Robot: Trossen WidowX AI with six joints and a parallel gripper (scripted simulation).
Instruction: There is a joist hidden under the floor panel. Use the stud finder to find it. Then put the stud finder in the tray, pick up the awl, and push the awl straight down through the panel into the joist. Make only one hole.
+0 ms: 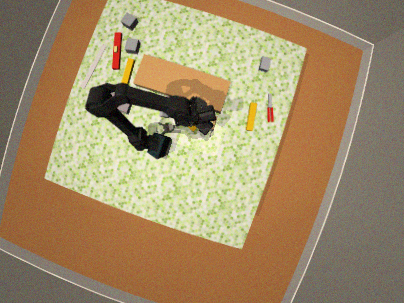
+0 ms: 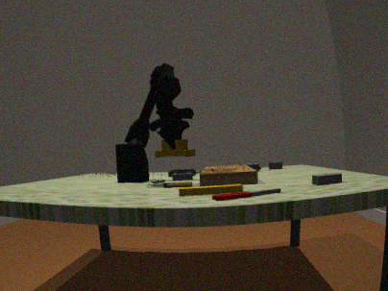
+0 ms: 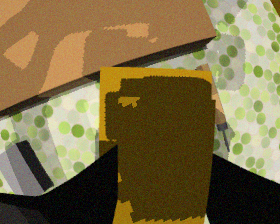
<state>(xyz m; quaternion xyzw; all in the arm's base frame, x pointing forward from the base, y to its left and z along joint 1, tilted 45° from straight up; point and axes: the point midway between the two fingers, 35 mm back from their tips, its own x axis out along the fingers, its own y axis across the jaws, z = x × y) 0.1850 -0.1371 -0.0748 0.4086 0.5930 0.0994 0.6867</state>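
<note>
Right now the indicator light is 40 mm behind my gripper tip, 10 mm to the left of it and 30 mm above it. From my gripper tip the other things lie so: yellow stud finder (20 mm behind, 10 mm to the left, 20 mm above); then grey tray (30 mm behind, 480 mm to the left, 110 mm below); then awl (20 mm behind, 100 mm to the right, 110 mm below).
</note>
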